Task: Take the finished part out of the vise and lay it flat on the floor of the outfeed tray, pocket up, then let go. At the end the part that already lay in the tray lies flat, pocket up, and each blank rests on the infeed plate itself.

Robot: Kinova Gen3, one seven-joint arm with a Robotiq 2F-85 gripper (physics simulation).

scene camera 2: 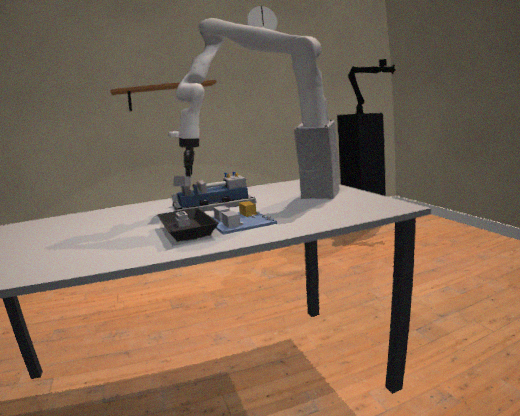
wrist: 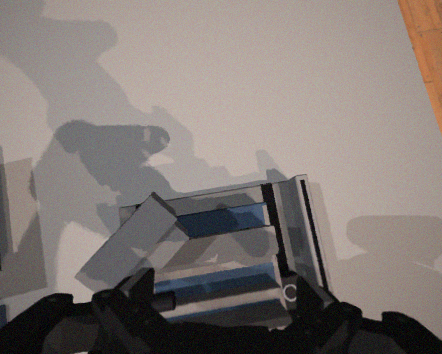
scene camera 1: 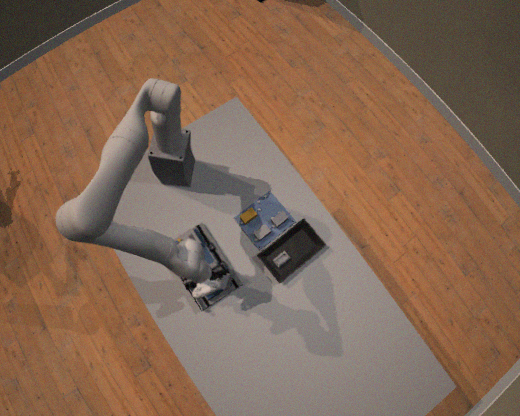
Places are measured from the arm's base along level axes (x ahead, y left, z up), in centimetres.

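Pixels of known places: gripper, between the fingertips: (scene camera 2: 188, 176) (wrist: 224, 288); arm's base, origin of its link: (scene camera 2: 314, 124) (scene camera 1: 169, 142).
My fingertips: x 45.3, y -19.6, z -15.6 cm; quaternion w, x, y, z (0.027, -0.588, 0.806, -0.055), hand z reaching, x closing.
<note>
Ahead of a thing's pixels: the offset from my fingertips to its top centre. "spot": to the spot under its first point. Level surfaces: height alone.
A grey block @(dx +3.7, dy +4.6, dz +1.3 cm) (scene camera 2: 179, 181) (wrist: 125, 245), apparently the finished part, sits askew high at one end of the vise @(dx -8.0, dy +1.1, dz -2.5 cm) (scene camera 2: 225, 194) (wrist: 222, 220); its pocket side cannot be made out. My gripper (scene camera 2: 188, 178) (wrist: 224, 288) points down low over the vise jaws, open, with nothing held; the block is beside its left finger in the wrist view, and contact cannot be told. A part @(dx +10.0, dy +26.9, dz -7.7 cm) (scene camera 1: 281, 258) (scene camera 2: 181, 217) lies in the dark outfeed tray @(spot: dx +10.8, dy +43.9, dz -8.1 cm) (scene camera 1: 316, 231) (scene camera 2: 194, 234), apparently flat and pocket up. Two grey blanks @(dx -2.6, dy +36.8, dz -8.0 cm) (scene camera 1: 279, 218) @(dx -2.9, dy +27.9, dz -8.0 cm) (scene camera 1: 262, 231) (scene camera 2: 231, 218) appear to rest on the blue infeed plate @(dx -6.8, dy +32.5, dz -11.6 cm) (scene camera 1: 270, 202) (scene camera 2: 255, 223).
A yellow block @(dx -11.7, dy +28.0, dz -8.0 cm) (scene camera 1: 248, 215) (scene camera 2: 247, 208) stands on the infeed plate. The plate adjoins the tray, and both lie beside the vise. The arm's grey pedestal (scene camera 1: 172, 167) (scene camera 2: 316, 162) stands on the table @(dz -12.4 cm) (scene camera 1: 310, 370) (scene camera 2: 75, 245). The arm covers part of the vise in scene camera 1.
</note>
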